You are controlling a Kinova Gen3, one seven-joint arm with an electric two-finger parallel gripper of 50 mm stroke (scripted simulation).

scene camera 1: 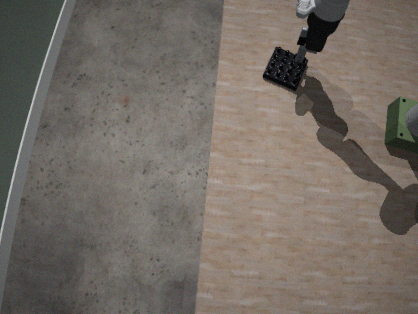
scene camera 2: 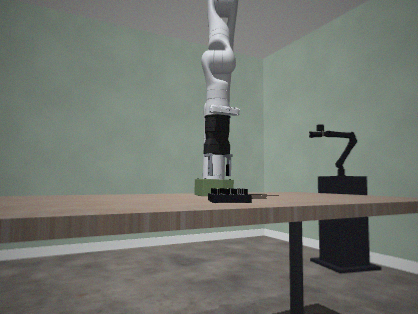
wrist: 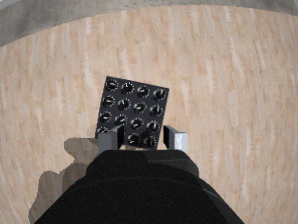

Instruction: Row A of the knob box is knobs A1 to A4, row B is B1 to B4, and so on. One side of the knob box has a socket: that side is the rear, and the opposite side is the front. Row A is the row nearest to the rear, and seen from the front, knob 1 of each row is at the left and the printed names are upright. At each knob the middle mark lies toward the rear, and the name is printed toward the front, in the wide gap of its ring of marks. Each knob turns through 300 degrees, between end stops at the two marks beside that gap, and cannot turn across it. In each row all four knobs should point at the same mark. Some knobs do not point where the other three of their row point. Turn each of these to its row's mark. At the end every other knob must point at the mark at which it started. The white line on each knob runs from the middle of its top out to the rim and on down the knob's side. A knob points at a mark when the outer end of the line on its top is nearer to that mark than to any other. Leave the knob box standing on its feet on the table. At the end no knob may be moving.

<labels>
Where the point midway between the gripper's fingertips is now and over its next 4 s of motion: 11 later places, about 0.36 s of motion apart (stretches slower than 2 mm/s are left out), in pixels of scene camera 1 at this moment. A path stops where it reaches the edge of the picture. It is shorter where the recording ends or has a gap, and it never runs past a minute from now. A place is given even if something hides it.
The gripper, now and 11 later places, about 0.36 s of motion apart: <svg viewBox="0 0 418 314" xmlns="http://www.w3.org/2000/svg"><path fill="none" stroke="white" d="M299 52L299 54L299 56L299 57L299 59L299 60L299 61L299 62L299 64L299 64L299 65L299 65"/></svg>
</labels>
